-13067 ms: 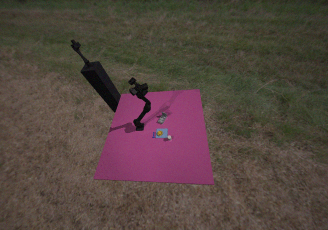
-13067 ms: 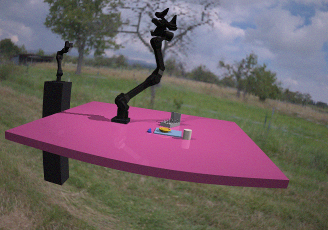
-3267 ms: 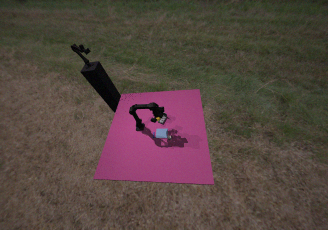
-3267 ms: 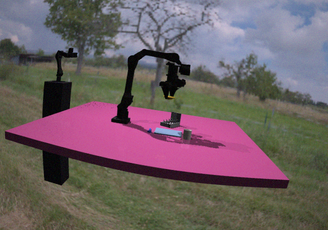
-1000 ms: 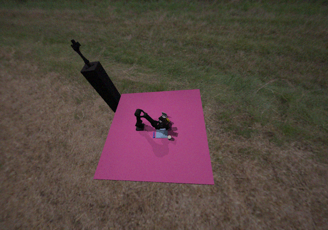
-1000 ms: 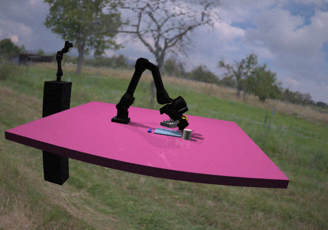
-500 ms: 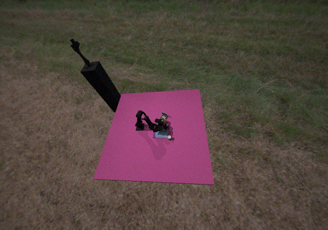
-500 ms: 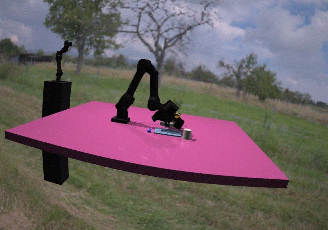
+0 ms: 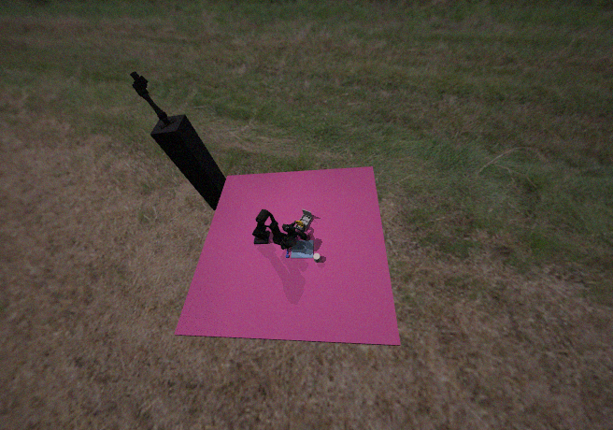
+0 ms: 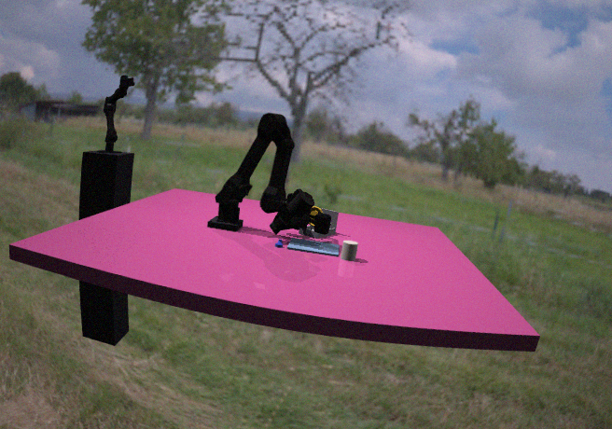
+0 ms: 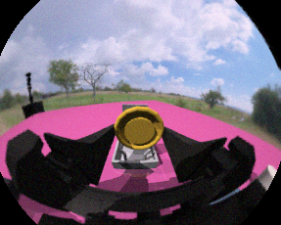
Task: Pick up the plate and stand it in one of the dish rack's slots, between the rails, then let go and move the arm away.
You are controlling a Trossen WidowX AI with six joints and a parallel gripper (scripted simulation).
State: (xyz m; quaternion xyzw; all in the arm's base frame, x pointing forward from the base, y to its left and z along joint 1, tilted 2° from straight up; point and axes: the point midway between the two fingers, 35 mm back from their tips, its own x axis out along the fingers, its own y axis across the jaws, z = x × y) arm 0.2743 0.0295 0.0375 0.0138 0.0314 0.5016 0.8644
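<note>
Right now my gripper tip is 1 cm short of the grey dish rack, 3 cm to the right of it and 4 cm above it. Also, from my gripper tip: blue spoon (10 cm behind, 20 cm to the right, 6 cm below); then light blue mat (18 cm to the right, 6 cm below); then yellow plate (1 cm to the right).
</note>
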